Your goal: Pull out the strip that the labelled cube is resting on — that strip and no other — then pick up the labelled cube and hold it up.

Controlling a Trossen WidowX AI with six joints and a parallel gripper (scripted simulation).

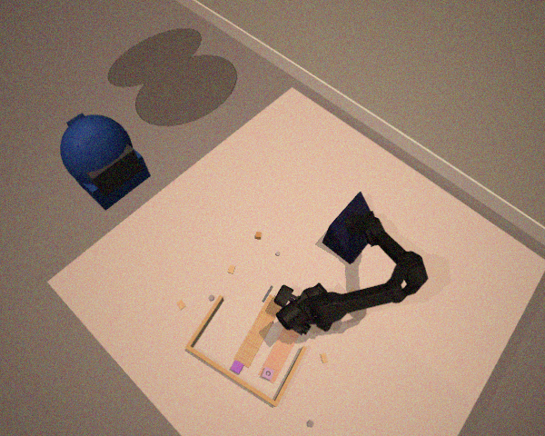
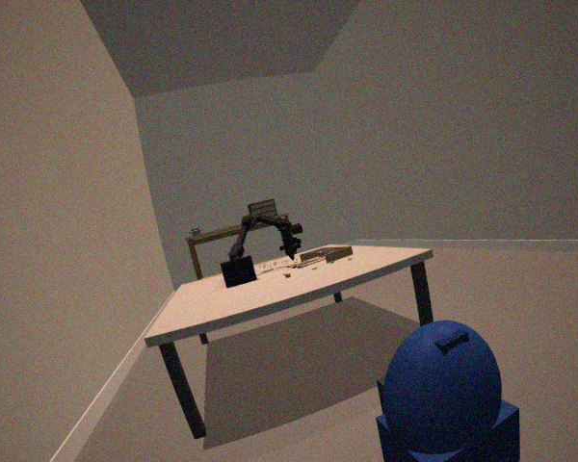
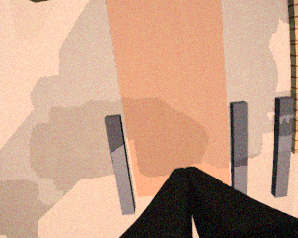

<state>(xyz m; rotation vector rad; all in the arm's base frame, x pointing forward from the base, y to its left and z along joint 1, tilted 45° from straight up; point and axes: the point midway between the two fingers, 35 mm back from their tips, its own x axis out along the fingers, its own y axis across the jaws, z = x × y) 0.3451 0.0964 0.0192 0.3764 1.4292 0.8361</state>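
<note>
My gripper tip is now 9 cm short of the salmon strip, 4 cm above it and 3 cm to the right of it.
</note>
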